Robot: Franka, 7 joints.
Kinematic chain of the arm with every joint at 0, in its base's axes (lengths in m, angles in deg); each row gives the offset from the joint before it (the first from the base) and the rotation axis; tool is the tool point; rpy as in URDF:
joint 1: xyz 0 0 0.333 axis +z
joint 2: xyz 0 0 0 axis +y
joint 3: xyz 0 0 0.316 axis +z
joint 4: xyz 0.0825 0 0 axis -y
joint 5: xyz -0.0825 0 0.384 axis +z
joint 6: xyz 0 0 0 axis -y
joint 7: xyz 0.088 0 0 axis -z
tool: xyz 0 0 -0.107 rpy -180 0 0
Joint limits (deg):
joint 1: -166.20..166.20
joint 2: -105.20..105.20
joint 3: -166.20..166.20
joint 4: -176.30..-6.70
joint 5: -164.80..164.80
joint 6: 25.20..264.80
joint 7: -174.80..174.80
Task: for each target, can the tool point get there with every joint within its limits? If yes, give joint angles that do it. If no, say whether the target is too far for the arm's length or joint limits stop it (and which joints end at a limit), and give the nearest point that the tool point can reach.
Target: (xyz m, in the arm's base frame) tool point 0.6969 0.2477 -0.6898
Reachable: no: too far | nearest point 0.5015 0.1783 -0.2988 | short by 0.443 m
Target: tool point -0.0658 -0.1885 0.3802
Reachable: yes | joints 27.67 43.38 -109.48 -162.54 -37.93 53.83 -145.16
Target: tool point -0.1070 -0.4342 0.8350
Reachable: yes | joints -133.64 -17.15 31.43 -105.83 -139.51 76.48 -142.99
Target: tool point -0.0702 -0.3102 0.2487
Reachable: yes | joints 42.30 -11.71 -121.38 -159.50 90.94 224.33 -70.96
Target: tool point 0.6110 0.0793 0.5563
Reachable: yes | joints 116.81 -29.58 -90.03 -111.98 38.50 192.12 14.85
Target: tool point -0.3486 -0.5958 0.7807
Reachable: yes | joints -128.37 47.53 2.18 -21.73 -61.12 189.51 -73.05
